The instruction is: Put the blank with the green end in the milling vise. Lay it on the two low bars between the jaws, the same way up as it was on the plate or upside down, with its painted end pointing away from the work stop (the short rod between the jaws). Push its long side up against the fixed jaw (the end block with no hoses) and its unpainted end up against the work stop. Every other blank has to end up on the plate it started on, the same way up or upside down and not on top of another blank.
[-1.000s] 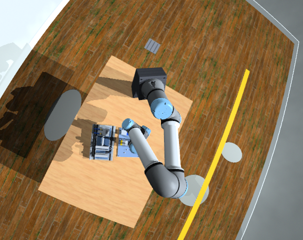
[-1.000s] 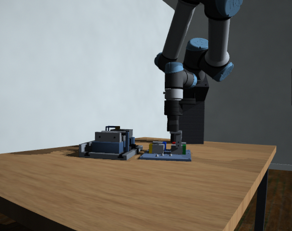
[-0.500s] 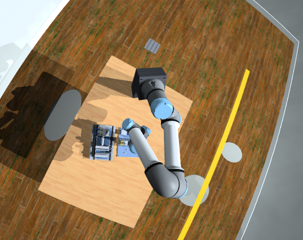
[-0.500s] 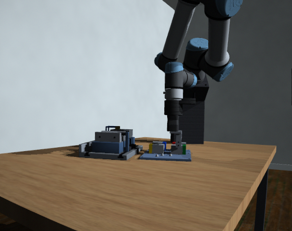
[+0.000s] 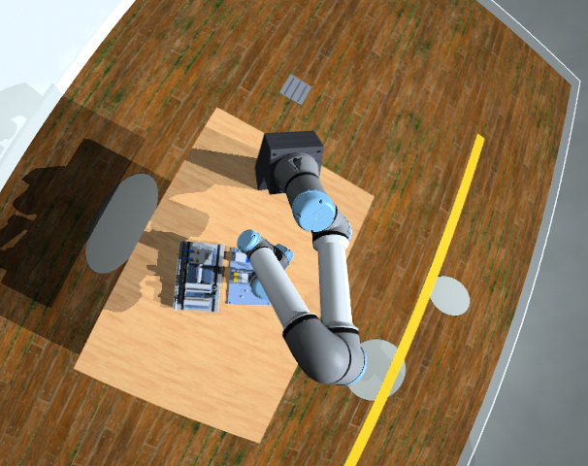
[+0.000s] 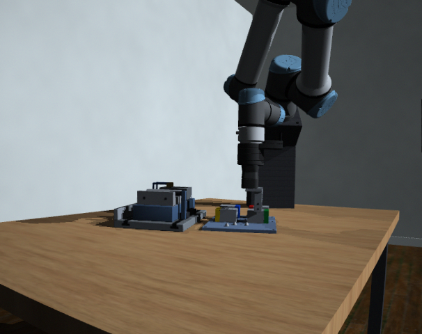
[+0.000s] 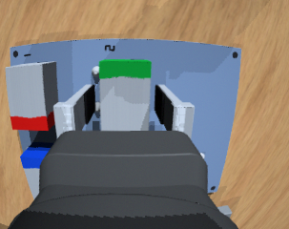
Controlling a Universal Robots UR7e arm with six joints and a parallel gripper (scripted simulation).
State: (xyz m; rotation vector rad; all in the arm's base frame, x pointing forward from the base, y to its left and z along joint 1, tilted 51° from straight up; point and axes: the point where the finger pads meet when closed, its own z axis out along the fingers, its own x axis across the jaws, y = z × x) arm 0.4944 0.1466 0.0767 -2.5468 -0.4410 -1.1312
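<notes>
My hand is 3 cm above the green-ended blank. From my hand the other things lie so: red-ended blank 8 cm behind, 5 cm to the right, 3 cm below; blue plate 5 cm below, 4 cm to the right, 2 cm ahead; yellow-ended blank 8 cm to the right, 5 cm ahead, 3 cm below.
</notes>
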